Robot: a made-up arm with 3 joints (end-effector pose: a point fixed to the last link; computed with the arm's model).
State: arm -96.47 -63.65 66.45
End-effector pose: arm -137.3 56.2 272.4 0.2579 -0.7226 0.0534 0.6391
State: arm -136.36 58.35 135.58
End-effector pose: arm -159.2 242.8 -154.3 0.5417 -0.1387 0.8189 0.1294
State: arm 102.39 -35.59 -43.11
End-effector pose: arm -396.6 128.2 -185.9 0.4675 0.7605 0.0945 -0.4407
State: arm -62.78 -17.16 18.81
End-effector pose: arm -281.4 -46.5 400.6 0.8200 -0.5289 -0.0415 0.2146
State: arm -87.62 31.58 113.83
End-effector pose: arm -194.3 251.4 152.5 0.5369 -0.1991 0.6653 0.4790
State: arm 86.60 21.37 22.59
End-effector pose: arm -257.2 -264.5 -193.5 0.6764 0.6873 0.0003 0.2648
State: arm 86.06 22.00 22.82
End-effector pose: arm -255.6 -269.0 -190.5 0.6776 0.6842 0.0042 0.2696
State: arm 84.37 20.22 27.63
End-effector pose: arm -247.4 -266.1 -175.3 0.6802 0.6730 -0.0316 0.2887
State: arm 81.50 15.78 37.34
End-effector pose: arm -232.8 -255.8 -145.4 0.6822 0.6458 -0.1085 0.3251
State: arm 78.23 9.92 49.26
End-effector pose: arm -217.3 -241.7 -107.0 0.6799 0.5993 -0.2010 0.3717
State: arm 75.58 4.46 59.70
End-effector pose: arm -207.1 -227.8 -72.4 0.6730 0.5464 -0.2781 0.4137
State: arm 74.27 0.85 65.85
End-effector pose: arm -203.0 -217.7 -52.9 0.6667 0.5099 -0.3232 0.4371
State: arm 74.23 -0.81 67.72
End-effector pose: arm -202.1 -212.4 -48.6 0.6645 0.4979 -0.3409 0.4407
